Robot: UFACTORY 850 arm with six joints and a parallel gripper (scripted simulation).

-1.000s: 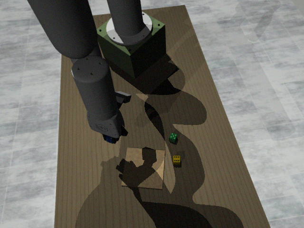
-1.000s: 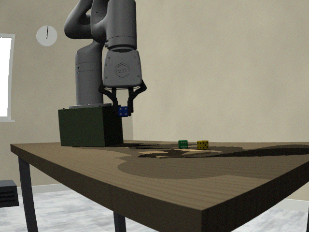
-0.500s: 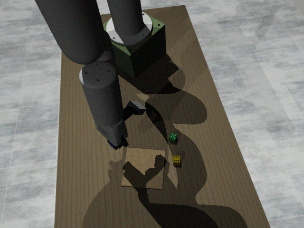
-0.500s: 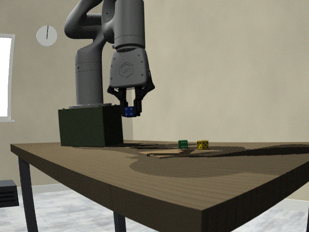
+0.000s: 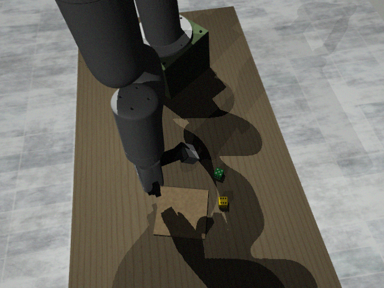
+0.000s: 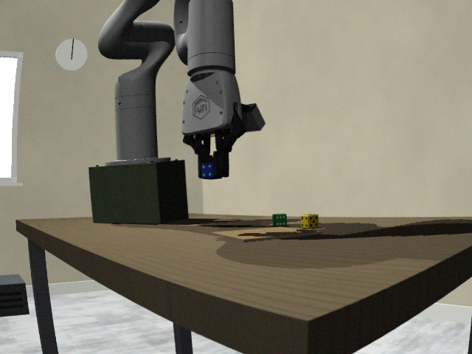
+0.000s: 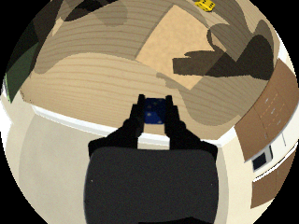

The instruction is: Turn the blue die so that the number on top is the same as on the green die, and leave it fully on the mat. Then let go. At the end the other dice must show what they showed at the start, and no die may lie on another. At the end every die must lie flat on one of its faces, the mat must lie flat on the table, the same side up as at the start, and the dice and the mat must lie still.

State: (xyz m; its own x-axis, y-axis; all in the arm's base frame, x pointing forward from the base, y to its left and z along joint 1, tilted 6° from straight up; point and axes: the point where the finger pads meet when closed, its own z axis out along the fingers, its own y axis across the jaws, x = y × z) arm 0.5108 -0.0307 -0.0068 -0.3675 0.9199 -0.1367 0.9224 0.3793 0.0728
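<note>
The tan mat is 12 cm below my hand, 7 cm to the left of it and 4 cm ahead of it. Also, from my hand: yellow die: 19 cm to the left, 11 cm below, 2 cm ahead; then blue die: 1 cm below; then green die: 18 cm to the left, 11 cm below, 7 cm behind.
</note>
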